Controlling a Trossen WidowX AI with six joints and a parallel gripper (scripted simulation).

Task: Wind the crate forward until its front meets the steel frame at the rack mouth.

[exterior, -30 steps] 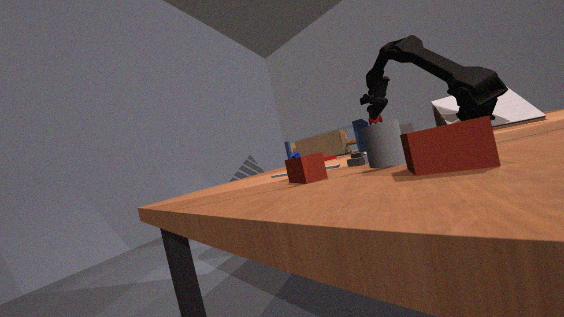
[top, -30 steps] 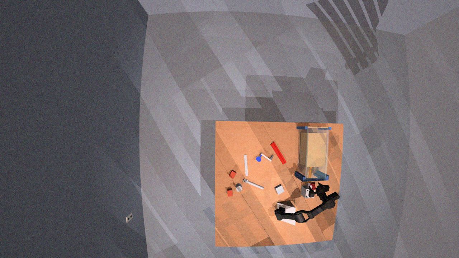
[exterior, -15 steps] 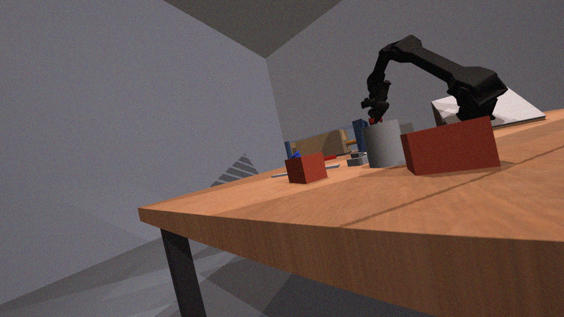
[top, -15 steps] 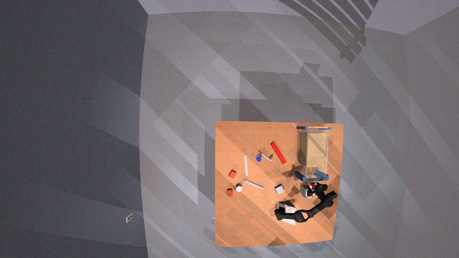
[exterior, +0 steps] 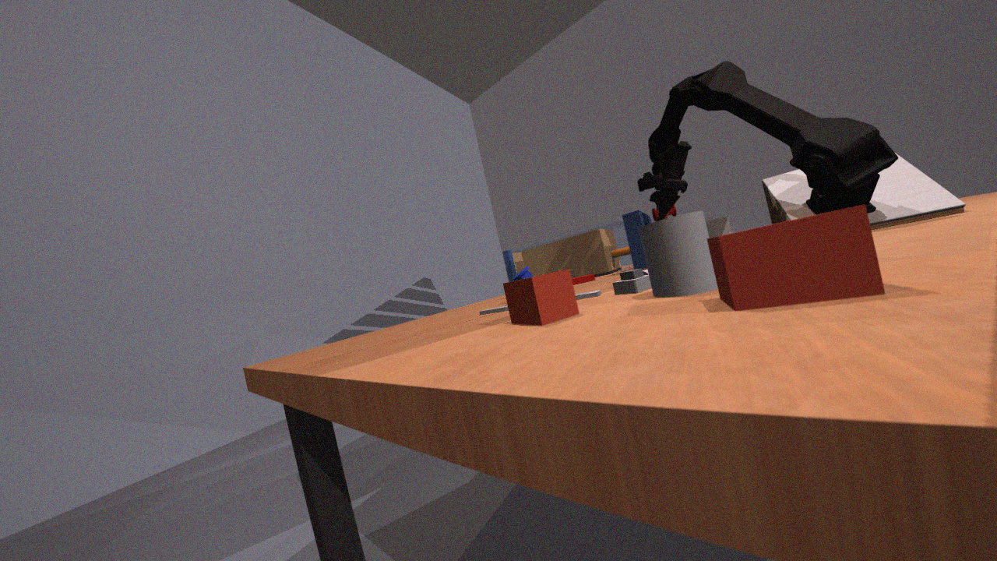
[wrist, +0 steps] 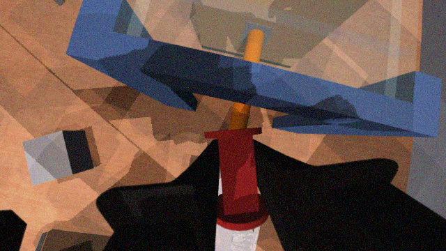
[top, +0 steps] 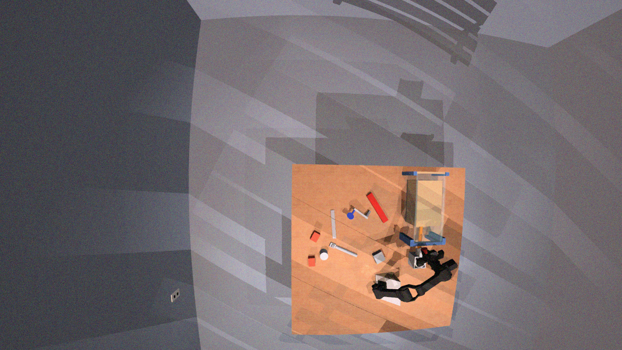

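Now: gripper tip 20 mm past the red grip and 10 mm below it. The rest, counted from my gripper tip: grey winch: 130 mm behind, 100 mm below; blue steel frame: 40 mm ahead, 20 mm to the right, 20 mm below; red-knobbed crank: 50 mm behind, 20 mm below.
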